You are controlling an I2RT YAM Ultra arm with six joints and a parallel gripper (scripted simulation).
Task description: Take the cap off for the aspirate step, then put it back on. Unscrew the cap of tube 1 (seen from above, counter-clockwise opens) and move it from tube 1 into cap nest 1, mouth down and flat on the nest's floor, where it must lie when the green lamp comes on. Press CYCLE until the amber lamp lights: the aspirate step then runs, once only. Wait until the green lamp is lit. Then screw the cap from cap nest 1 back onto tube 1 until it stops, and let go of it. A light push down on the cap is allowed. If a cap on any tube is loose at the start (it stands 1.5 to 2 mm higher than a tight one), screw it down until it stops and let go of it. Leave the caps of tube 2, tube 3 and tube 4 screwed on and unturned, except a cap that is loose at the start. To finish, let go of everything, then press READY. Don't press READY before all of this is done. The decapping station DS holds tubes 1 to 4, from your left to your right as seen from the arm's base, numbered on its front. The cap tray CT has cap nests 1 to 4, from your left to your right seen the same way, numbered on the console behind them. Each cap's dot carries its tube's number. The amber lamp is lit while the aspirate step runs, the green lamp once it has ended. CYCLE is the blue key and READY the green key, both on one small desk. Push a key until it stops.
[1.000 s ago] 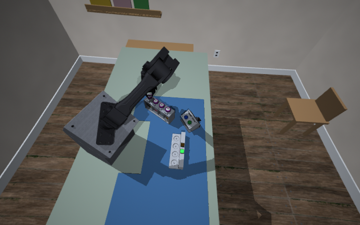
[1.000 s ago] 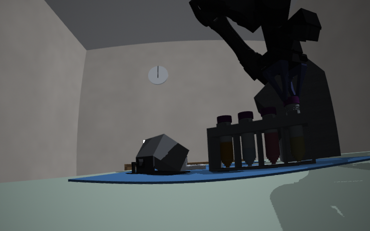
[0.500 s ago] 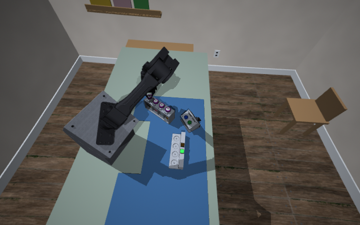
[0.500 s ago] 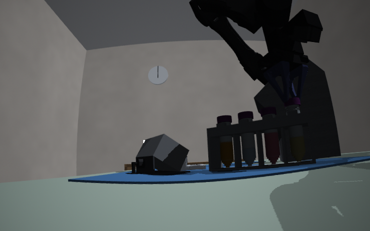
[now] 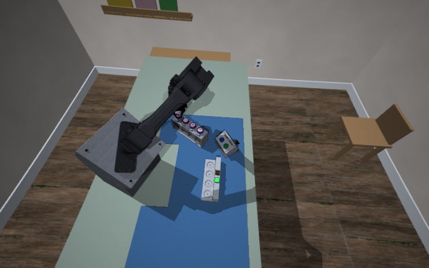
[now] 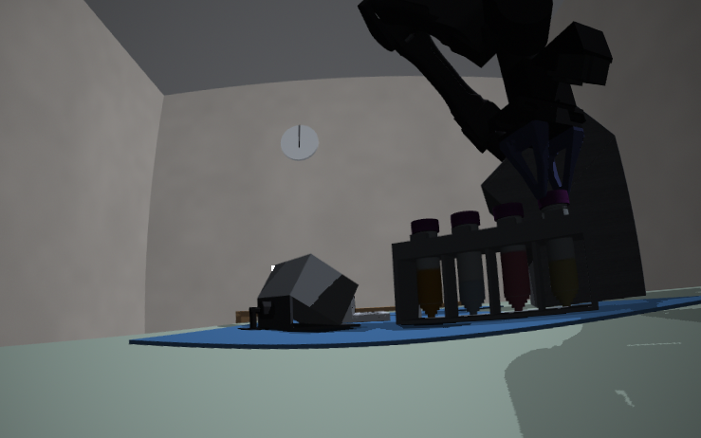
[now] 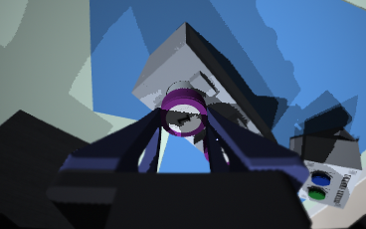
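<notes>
My hand is 1 cm above the threaded neck of tube 1. From my hand the other things lie so: green ready key 22 cm to the right, 22 cm ahead, 6 cm below; then key desk 22 cm ahead, 20 cm to the right, 8 cm below; then blue cycle key 21 cm ahead, 17 cm to the right, 6 cm below.
</notes>
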